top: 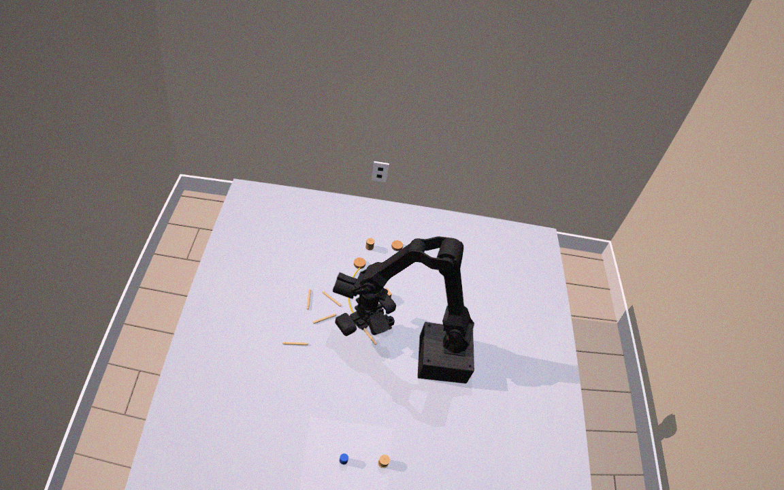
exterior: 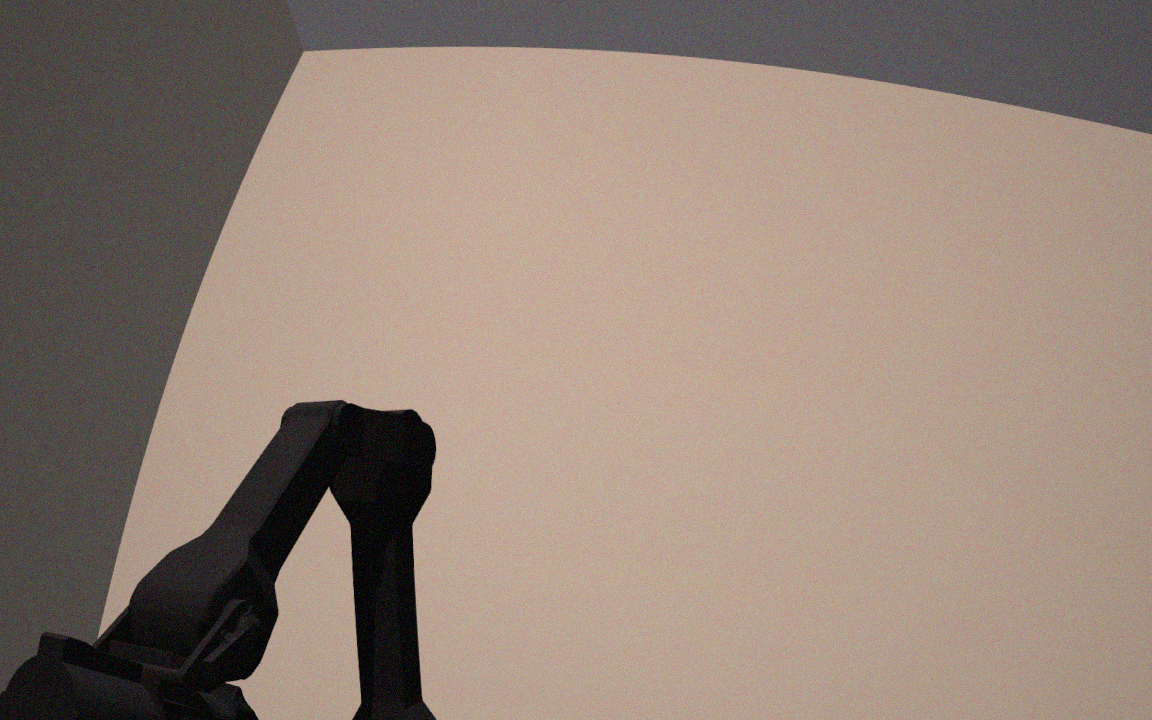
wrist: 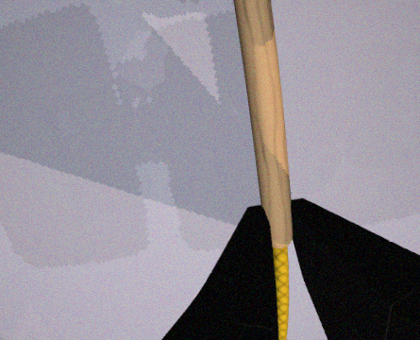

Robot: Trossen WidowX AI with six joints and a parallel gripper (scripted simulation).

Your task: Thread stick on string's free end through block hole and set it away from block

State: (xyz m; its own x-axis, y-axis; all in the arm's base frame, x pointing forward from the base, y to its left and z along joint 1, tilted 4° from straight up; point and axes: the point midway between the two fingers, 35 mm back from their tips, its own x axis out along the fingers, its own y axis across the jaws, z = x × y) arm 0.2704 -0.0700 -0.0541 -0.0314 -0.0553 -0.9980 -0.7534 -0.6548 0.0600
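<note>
My gripper tip is now 50 mm past the wooden block, 130 mm to the left of it and 10 mm below it. Round my gripper tip: thin wooden stick 10 mm behind, 10 mm to the left; then blue peg 440 mm to the left, 10 mm above; then round wooden button 40 mm ahead, 250 mm to the right, 10 mm above.
</note>
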